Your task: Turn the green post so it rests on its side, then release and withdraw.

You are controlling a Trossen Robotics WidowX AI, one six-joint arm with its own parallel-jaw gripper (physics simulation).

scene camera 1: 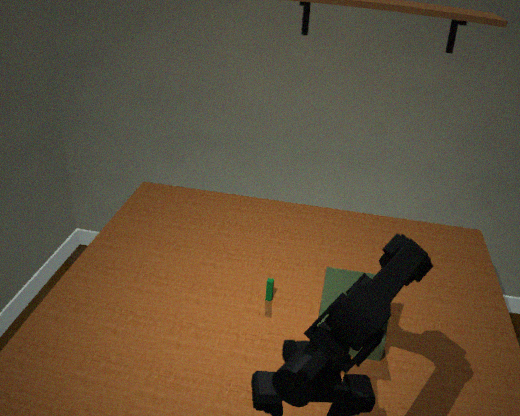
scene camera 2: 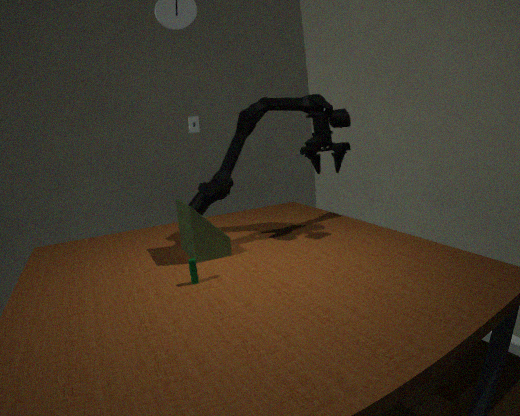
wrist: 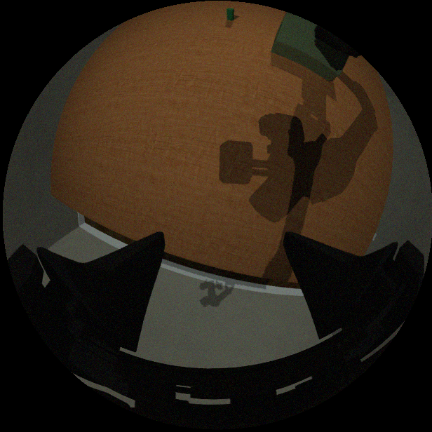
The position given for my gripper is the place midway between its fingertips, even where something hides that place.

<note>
I see my gripper (scene camera 2: 327, 173).
My gripper also shows in the wrist view (wrist: 226, 239).
</note>
